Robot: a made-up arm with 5 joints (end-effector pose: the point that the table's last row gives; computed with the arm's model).
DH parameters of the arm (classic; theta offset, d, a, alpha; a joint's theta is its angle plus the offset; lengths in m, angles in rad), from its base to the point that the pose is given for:
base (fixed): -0.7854 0 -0.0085 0
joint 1: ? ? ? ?
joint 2: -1.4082 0 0.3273 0
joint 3: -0.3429 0 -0.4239 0
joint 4: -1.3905 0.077 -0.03 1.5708
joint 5: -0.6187 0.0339 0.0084 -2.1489
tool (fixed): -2.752 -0.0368 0 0
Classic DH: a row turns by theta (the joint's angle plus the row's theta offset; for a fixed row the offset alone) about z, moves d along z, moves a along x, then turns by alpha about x.
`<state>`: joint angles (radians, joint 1 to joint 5).
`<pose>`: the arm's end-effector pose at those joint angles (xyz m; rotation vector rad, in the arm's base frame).
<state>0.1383 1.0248 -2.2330 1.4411 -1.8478</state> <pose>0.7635 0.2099 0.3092 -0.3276 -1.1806 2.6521</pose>
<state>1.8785 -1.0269 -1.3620 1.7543 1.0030</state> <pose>-0.0701 0.0373 0.8606 -0.3751 -0.9138 1.4615</pose>
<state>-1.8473 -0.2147 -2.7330 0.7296 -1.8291</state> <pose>0.0786 -0.0450 1.1571 2.3598 -1.6027 -1.0501</pose>
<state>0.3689 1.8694 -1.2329 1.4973 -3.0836</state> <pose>0.0276 0.1343 -0.1859 2.2895 -1.2674 1.0793</pose>
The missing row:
joint 1: 0.7854 0.329 0.028 -1.5708
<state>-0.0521 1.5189 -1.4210 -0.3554 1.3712</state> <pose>0.4012 0.0451 -0.1811 -0.7761 0.3204 -0.4825</pose>
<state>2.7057 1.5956 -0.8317 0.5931 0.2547</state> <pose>-0.0888 -0.0053 -0.1295 1.3703 0.1307 -1.8632</pose>
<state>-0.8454 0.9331 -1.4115 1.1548 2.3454</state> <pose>0.4232 -0.3423 0.1008 -0.2973 1.9496 -1.6250</pose>
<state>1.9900 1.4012 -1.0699 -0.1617 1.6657</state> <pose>-0.1835 0.2351 -0.1409 -1.2016 -0.2532 1.2178</pose>
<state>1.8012 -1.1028 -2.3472 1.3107 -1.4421</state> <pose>0.0087 -0.4248 0.9769 0.5837 2.6805 0.1618</pose>
